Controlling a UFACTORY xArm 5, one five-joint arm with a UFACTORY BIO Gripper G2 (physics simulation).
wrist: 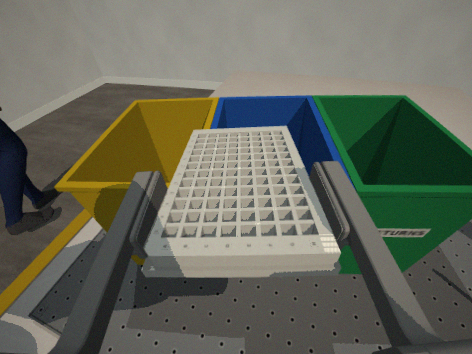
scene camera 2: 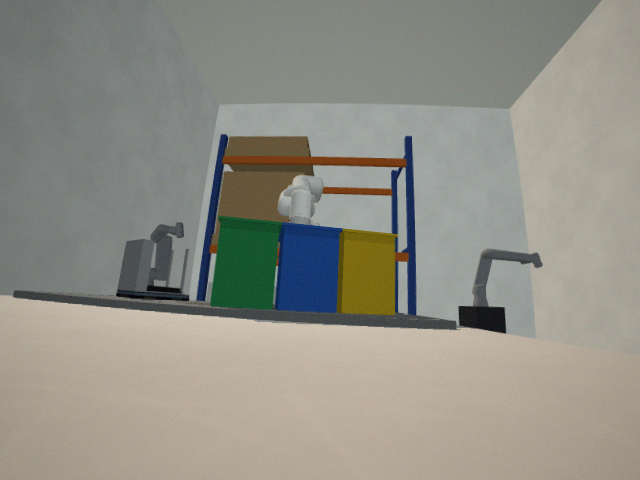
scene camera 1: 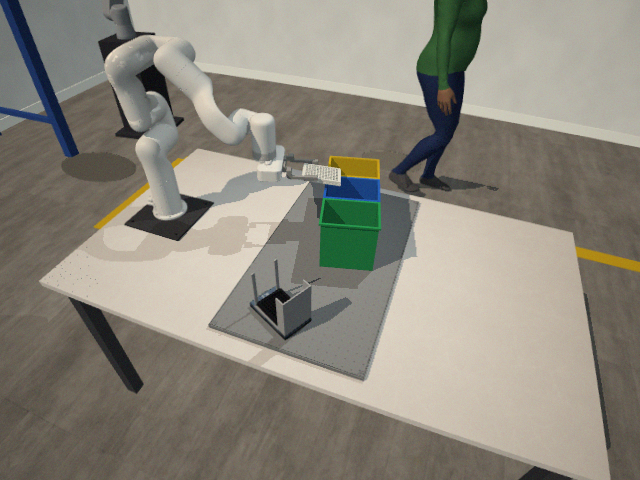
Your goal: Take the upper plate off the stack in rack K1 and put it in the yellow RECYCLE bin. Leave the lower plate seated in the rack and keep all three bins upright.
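Frame: origin at the arm's base, x ahead, y left, z up, level; millimetres.
Seen in the pictures: hand, tool point: (wrist: pixel 237 206) (scene camera 1: pixel 311 170); arm's base, link origin: (scene camera 1: pixel 170 210).
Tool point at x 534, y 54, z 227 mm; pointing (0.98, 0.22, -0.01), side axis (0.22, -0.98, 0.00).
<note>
Pixels of each thing's top centre, then the offset from my tool point to it. Level surfaces: height alone.
- white upper plate, top centre: (wrist: pixel 238 158) (scene camera 1: pixel 321 170) dx +34, dy +6, dz +3 mm
- blue bin, top centre: (wrist: pixel 267 129) (scene camera 2: pixel 306 234) (scene camera 1: pixel 352 188) dx +140, dy -4, dz -41 mm
- yellow bin, top centre: (wrist: pixel 154 131) (scene camera 2: pixel 358 239) (scene camera 1: pixel 353 167) dx +123, dy +125, dz -41 mm
- green bin, top centre: (wrist: pixel 388 129) (scene camera 2: pixel 252 229) (scene camera 1: pixel 350 212) dx +157, dy -134, dz -41 mm
- black lower plate, top centre: (scene camera 1: pixel 282 307) (scene camera 2: pixel 152 286) dx +25, dy -419, dz -187 mm
- rack K1, top centre: (scene camera 1: pixel 277 278) (scene camera 2: pixel 162 245) dx +16, dy -415, dz -72 mm
- perforated grey mat, surface height: dz -221 mm
- table, surface height: dz -234 mm
My gripper (scene camera 1: pixel 313 169) (wrist: pixel 237 195) is shut on the white upper plate (scene camera 1: pixel 325 175) (wrist: pixel 240 245), which looks about level. The plate's far end points toward the blue bin (scene camera 1: pixel 356 189) (scene camera 2: pixel 309 268) (wrist: pixel 260 112); its height over the rim is unclear. The yellow bin (scene camera 1: pixel 356 166) (scene camera 2: pixel 367 273) (wrist: pixel 170 125) stands left of the plate in the wrist view. The green bin (scene camera 1: pixel 348 246) (scene camera 2: pixel 245 266) (wrist: pixel 415 215) stands right. All three bins are upright. The black lower plate (scene camera 1: pixel 269 305) (scene camera 2: pixel 164 288) sits in rack K1 (scene camera 1: pixel 296 312) (scene camera 2: pixel 135 266). Bins hide gripper and held plate in scene camera 2.
The bins stand side by side on the perforated grey mat (scene camera 1: pixel 330 356) (wrist: pixel 300 305), touching or nearly so. The rack has an upright panel and thin posts. A person (scene camera 1: pixel 442 87) (wrist: pixel 12 160) is beyond the table (scene camera 1: pixel 465 330), near the yellow bin's end.
</note>
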